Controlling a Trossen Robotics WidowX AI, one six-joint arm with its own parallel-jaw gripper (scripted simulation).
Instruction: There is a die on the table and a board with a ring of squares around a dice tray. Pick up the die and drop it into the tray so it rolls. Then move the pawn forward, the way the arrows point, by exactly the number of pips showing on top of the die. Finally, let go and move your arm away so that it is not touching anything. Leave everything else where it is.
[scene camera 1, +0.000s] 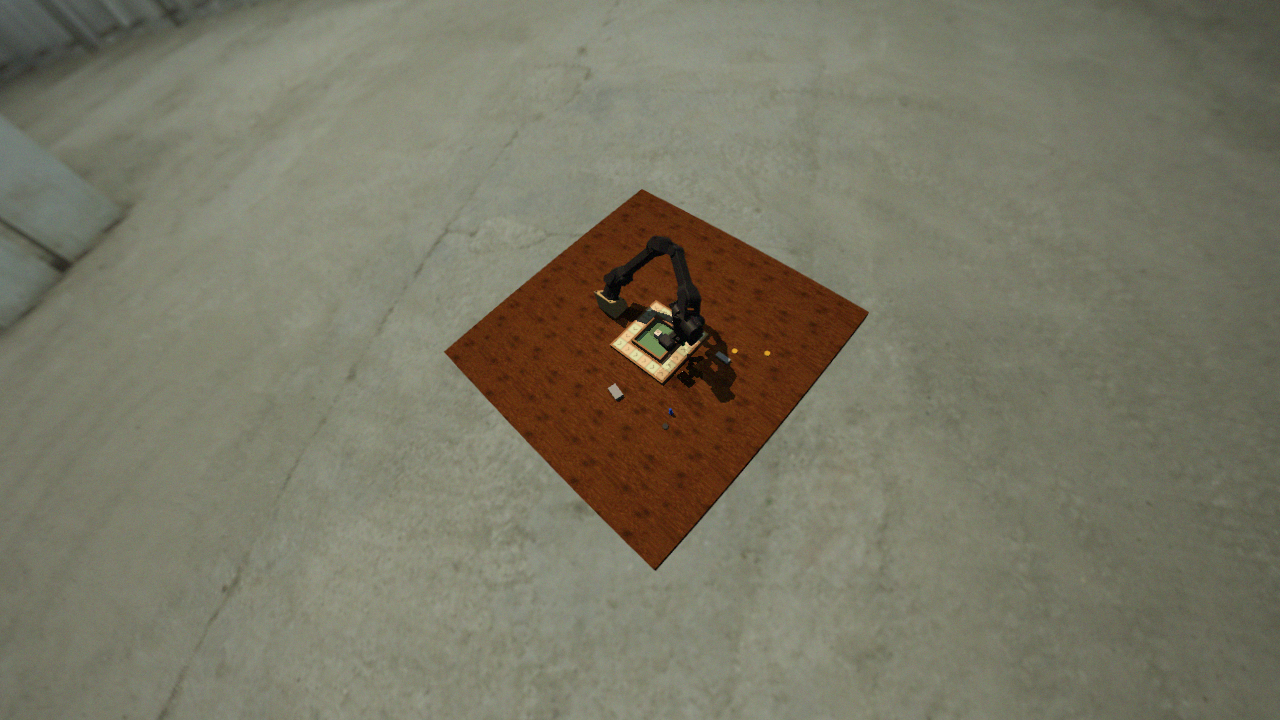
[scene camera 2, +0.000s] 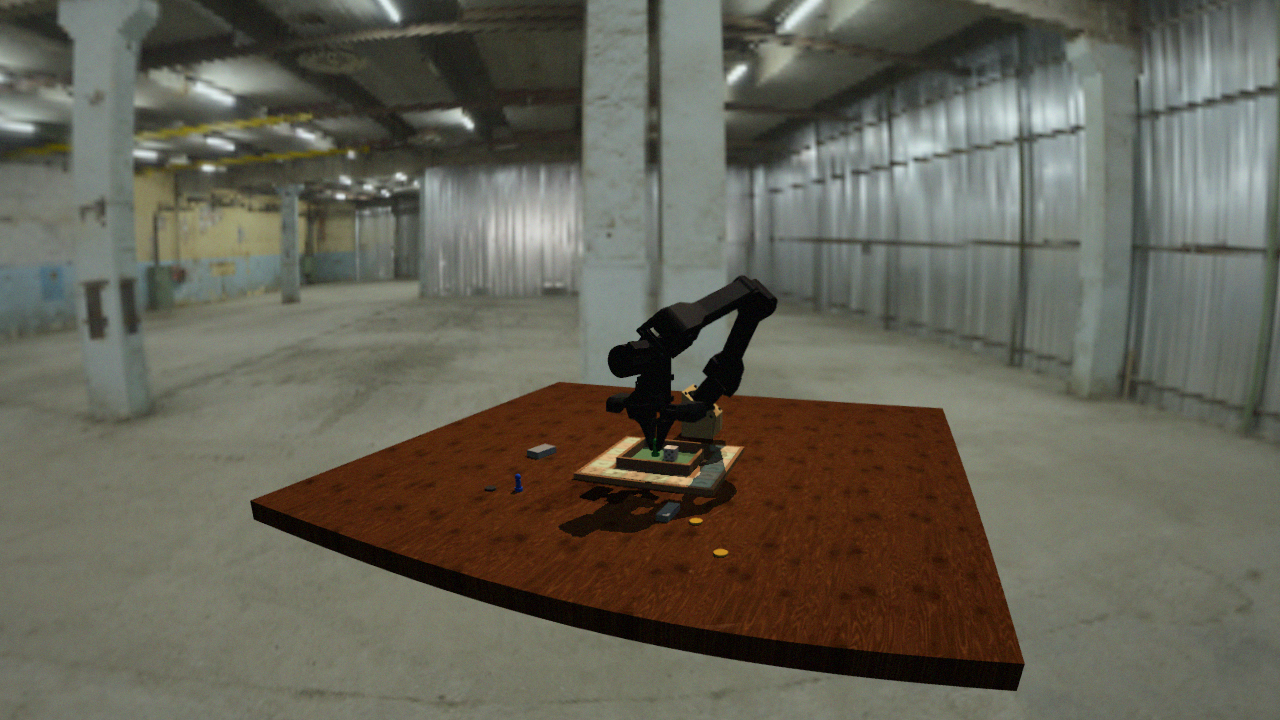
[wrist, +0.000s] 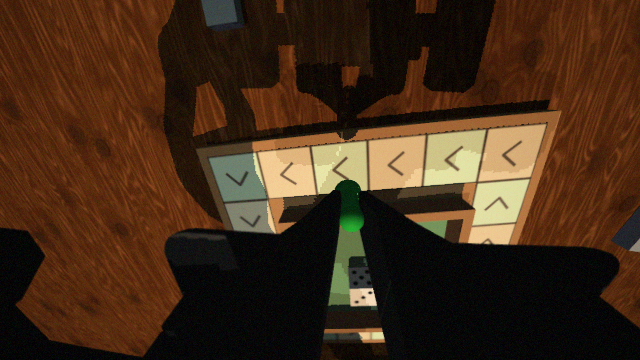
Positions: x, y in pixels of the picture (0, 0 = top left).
Labels:
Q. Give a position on a green pawn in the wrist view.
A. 351, 217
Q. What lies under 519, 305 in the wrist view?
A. My gripper.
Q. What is my gripper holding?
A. A green pawn.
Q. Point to a die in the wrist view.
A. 361, 291

